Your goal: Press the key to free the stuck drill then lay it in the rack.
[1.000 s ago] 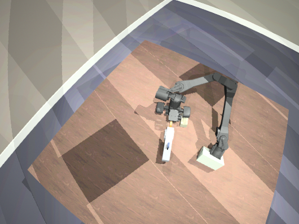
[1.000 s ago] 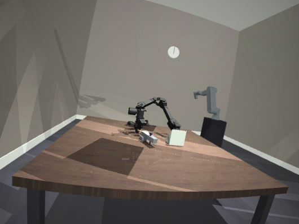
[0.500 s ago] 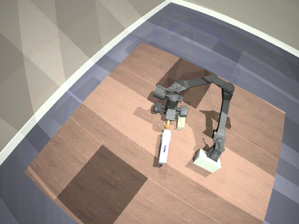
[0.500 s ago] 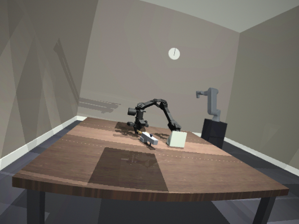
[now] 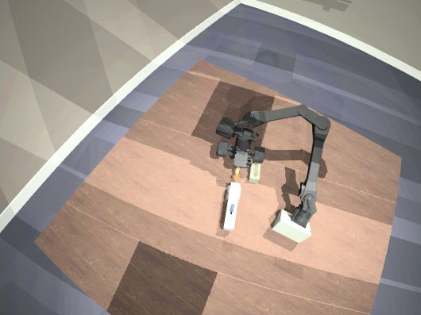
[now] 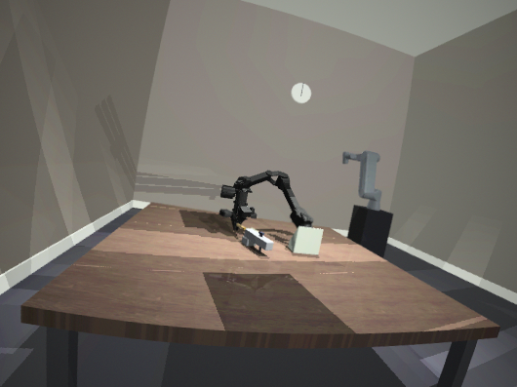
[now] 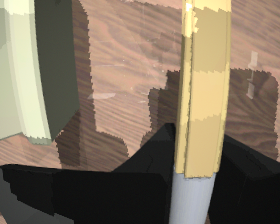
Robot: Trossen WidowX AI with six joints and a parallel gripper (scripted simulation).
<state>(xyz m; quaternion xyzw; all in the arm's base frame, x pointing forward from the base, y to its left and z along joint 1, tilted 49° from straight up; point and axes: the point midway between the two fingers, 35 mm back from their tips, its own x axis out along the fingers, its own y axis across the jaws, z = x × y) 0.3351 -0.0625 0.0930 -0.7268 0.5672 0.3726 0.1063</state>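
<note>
My gripper tip is now 30 mm to the right of the drill, 30 mm below it and 20 mm past it. The rest, counted from my gripper tip: rack 80 mm behind; key 210 mm to the left, 100 mm behind, 30 mm above.
</note>
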